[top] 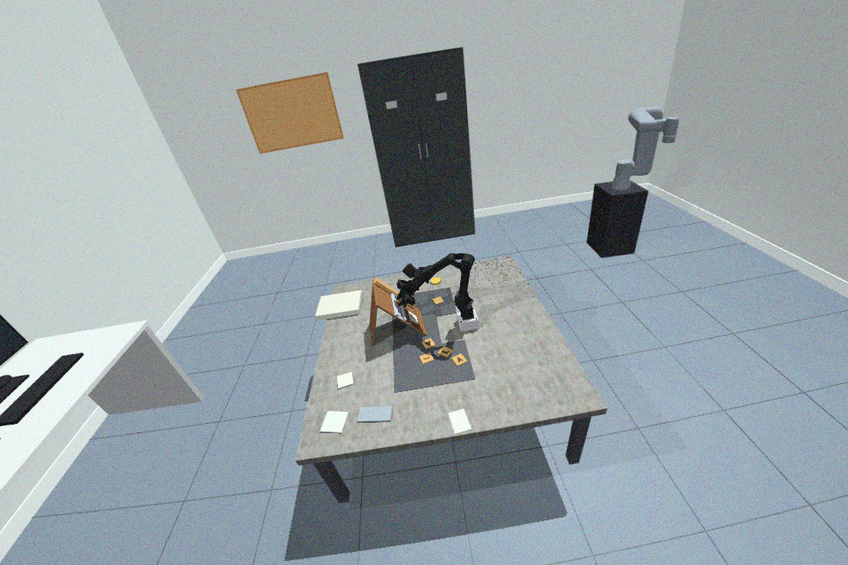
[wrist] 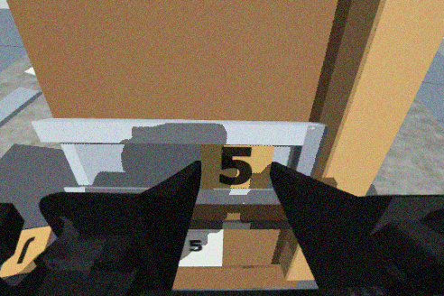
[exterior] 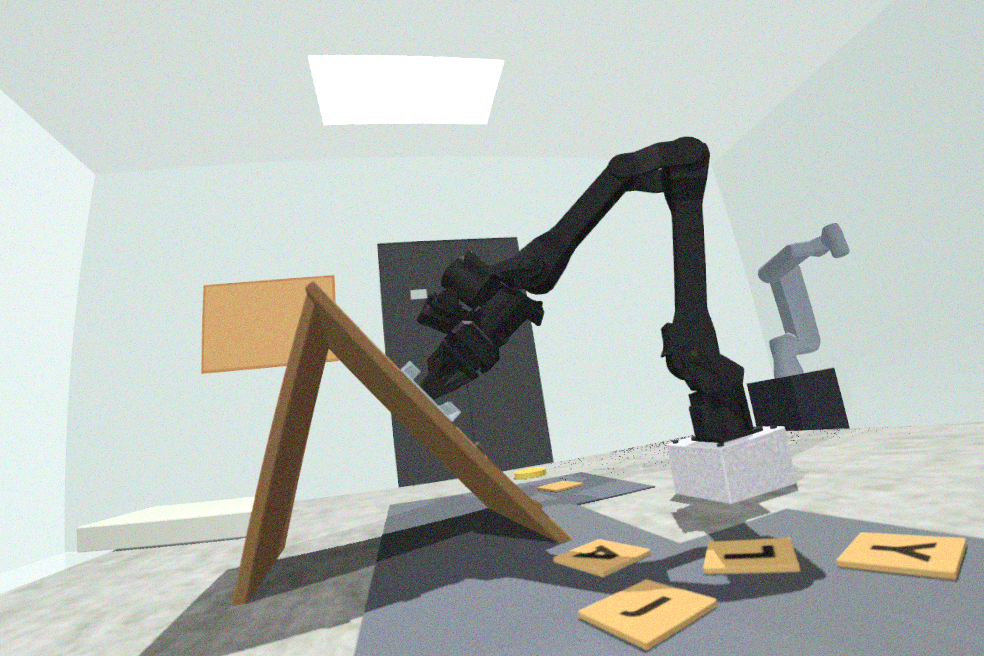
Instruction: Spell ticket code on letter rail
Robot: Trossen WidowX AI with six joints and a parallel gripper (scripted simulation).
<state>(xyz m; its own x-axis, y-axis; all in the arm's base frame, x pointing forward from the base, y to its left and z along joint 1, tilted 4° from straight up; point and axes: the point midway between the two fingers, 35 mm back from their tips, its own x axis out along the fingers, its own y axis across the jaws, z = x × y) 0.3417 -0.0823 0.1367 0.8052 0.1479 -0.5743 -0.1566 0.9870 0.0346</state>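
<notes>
My gripper tip is now right at the orange tile marked 5. Round my gripper tip: white ticket: 7 cm behind, 4 cm to the left, 9 cm below; then dark mat: 17 cm behind, 8 cm to the left, 16 cm below; then orange tile: 22 cm behind, 18 cm to the right, 16 cm below.
</notes>
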